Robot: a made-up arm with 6 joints.
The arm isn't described. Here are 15 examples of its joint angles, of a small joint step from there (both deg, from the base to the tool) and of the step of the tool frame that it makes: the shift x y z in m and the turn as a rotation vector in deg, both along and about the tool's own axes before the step.
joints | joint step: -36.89 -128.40 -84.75 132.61 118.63 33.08 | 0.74 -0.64 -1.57 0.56 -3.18 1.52
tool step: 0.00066 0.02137 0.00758 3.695 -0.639 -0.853
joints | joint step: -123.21 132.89 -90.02 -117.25 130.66 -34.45 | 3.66 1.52 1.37 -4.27 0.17 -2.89
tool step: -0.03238 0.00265 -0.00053 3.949 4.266 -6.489
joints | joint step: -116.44 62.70 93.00 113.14 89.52 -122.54 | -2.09 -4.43 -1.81 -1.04 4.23 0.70
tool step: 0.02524 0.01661 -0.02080 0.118 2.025 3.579
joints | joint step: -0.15 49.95 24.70 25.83 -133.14 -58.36 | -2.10 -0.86 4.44 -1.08 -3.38 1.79
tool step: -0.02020 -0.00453 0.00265 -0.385 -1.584 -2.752
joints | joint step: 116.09 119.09 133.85 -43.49 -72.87 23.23 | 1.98 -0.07 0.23 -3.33 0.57 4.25
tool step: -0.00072 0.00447 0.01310 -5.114 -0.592 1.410
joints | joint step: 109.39 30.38 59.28 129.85 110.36 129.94 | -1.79 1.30 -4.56 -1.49 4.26 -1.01
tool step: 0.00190 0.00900 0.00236 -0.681 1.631 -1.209
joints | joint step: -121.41 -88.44 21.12 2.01 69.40 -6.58 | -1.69 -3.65 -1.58 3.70 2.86 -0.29
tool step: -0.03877 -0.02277 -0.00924 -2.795 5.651 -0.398
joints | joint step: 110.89 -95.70 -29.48 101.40 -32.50 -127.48 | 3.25 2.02 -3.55 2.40 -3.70 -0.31
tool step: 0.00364 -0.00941 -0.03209 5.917 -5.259 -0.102
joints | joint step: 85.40 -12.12 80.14 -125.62 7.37 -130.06 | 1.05 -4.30 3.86 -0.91 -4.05 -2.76
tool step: 0.01166 -0.00736 -0.05293 6.220 1.060 1.558
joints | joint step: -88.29 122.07 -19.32 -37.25 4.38 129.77 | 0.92 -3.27 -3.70 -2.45 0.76 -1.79
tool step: 0.01692 0.02891 -0.03913 -3.424 6.198 1.274
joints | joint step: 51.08 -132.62 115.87 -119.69 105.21 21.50 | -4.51 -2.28 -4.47 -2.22 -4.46 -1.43
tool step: 0.00527 -0.00670 0.00457 2.254 -3.803 -7.076
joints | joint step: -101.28 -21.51 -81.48 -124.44 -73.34 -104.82 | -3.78 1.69 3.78 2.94 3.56 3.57
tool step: 0.04599 -0.00600 0.01792 -2.907 0.446 3.598
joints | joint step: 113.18 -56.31 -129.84 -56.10 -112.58 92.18 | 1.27 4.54 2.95 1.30 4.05 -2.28
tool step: -0.02762 0.02544 0.00508 3.680 2.941 4.573
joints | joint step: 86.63 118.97 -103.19 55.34 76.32 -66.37 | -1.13 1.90 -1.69 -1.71 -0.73 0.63
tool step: -0.00282 0.00597 -0.00245 -0.702 -1.249 -0.992
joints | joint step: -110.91 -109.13 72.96 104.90 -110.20 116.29 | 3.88 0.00 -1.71 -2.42 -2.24 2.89
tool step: -0.00289 0.00033 0.00919 0.278 -0.464 3.383
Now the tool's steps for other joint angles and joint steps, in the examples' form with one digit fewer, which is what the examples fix.
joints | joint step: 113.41 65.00 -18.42 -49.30 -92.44 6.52 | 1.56 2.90 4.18 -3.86 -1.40 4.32
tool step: -0.0119 0.0379 -0.0129 3.23 3.15 5.38
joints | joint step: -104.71 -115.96 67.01 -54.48 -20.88 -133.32 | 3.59 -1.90 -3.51 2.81 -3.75 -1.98
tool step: -0.0053 -0.0018 -0.0042 2.74 -7.14 2.44
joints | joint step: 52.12 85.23 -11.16 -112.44 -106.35 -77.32 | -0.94 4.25 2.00 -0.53 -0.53 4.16
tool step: 0.0081 0.0065 -0.0193 2.22 -0.32 2.23
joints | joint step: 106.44 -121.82 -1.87 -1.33 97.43 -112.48 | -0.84 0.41 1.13 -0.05 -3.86 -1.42
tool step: 0.0135 0.0046 -0.0328 5.77 -0.26 1.69
